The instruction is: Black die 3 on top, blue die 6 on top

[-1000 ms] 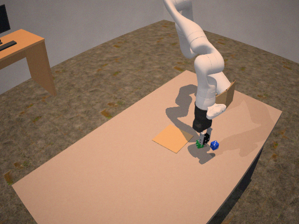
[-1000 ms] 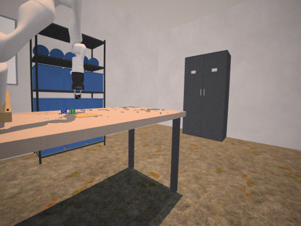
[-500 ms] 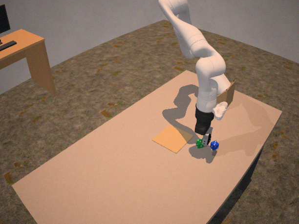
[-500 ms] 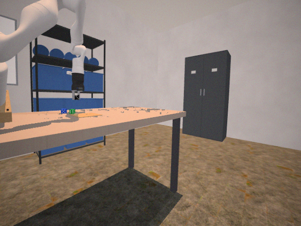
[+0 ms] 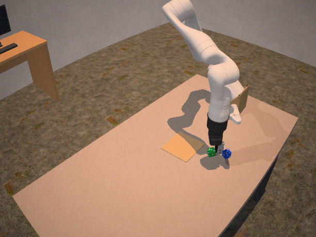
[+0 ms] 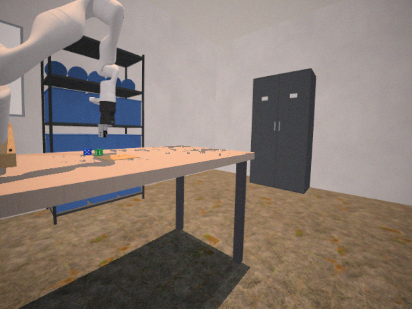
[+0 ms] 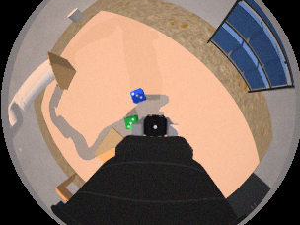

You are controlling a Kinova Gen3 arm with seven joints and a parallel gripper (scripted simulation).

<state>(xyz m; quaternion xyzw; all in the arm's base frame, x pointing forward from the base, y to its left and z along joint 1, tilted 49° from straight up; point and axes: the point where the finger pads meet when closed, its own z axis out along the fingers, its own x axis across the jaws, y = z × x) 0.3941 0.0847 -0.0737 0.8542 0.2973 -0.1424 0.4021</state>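
Right now my hand is 9 cm above the green die, 5 cm to the left of it and 4 cm past it. Round my hand: blue die: 9 cm below, 7 cm behind, 1 cm to the left; then black die: right at my hand; then orange mat: 18 cm to the right, 10 cm below, 1 cm behind.
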